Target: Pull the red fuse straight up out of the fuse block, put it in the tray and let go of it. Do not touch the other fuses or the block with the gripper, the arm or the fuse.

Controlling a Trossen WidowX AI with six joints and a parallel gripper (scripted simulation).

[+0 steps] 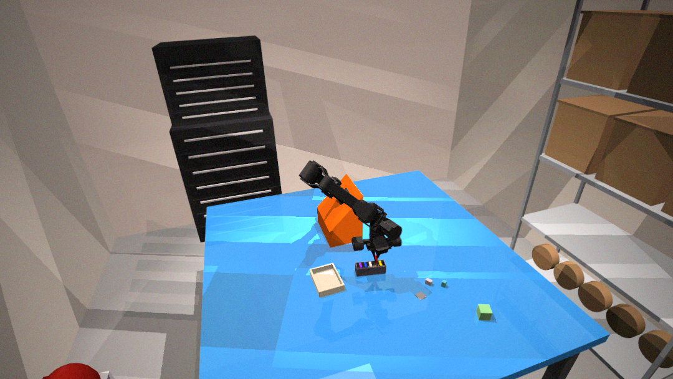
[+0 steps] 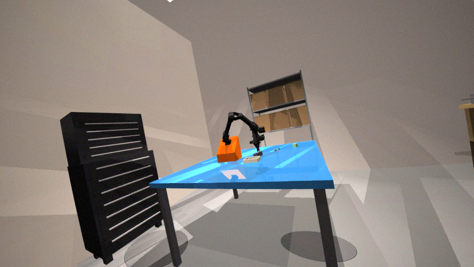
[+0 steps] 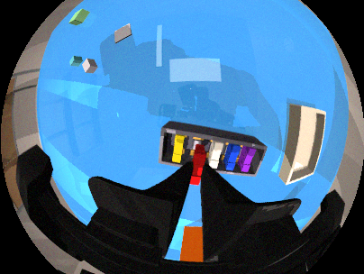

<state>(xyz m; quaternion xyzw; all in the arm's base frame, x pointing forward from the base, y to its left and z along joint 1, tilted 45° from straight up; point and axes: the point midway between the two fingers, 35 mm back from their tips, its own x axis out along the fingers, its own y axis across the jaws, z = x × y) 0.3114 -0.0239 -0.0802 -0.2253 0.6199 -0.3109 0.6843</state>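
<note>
The tan tray is 210 mm to the right of my gripper tip and 70 mm below it. Also, from my gripper tip: grey tile 180 mm ahead, 110 mm to the left, 70 mm below; red fuse 10 mm below; green cube 320 mm ahead, 280 mm to the left, 50 mm below.
</note>
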